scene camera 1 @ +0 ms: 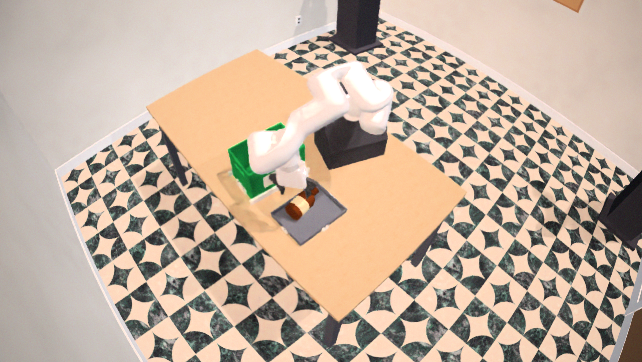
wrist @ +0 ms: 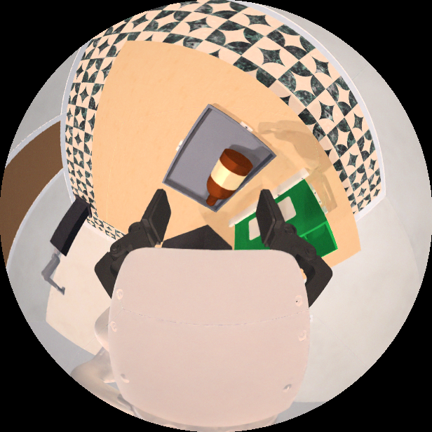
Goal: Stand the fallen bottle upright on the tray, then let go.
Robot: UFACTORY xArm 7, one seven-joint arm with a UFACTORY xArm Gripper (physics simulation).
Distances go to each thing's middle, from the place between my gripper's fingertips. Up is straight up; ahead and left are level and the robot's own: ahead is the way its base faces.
I see the brown bottle (wrist: 231, 168) 90 mm behind my hand, 70 mm to the right of it and 200 mm below it.
